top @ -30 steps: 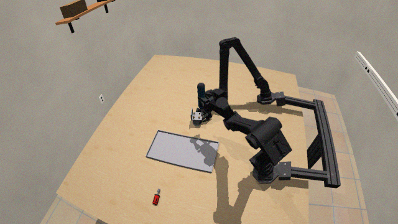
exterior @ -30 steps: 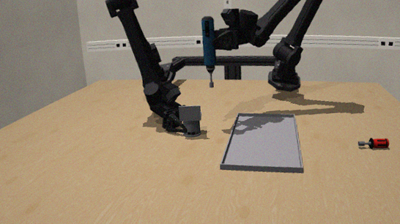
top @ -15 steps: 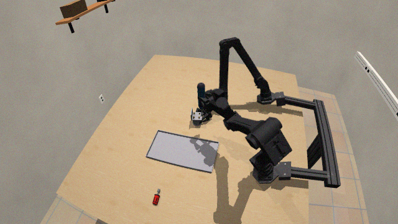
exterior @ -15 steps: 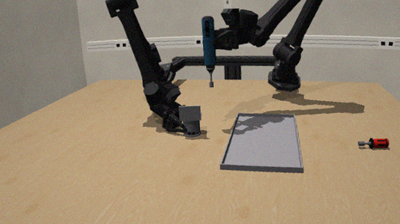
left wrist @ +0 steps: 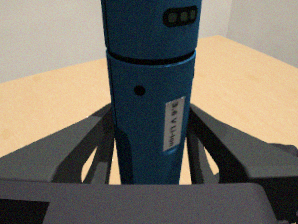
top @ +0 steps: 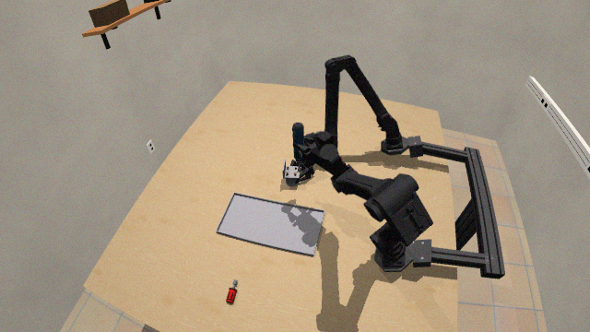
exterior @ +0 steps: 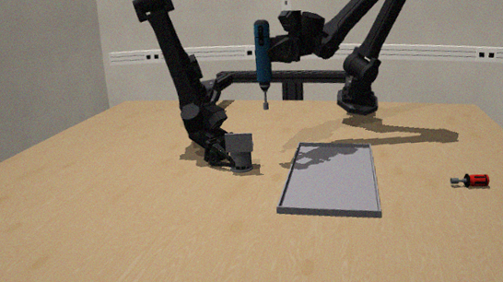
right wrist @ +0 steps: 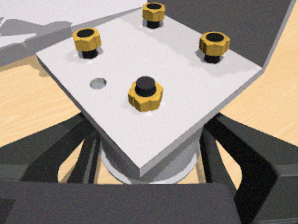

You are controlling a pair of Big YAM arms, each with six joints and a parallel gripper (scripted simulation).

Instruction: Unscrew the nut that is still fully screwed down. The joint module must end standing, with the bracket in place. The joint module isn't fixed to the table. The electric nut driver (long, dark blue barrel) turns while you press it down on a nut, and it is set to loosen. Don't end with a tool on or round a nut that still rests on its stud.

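Now: the grey bracket 5 cm above my right hand. Round my right hand: shallow grey tray: 4 cm ahead, 25 cm to the left, 2 cm below; then small red-handled screwdriver: 9 cm ahead, 59 cm to the left, 1 cm below.
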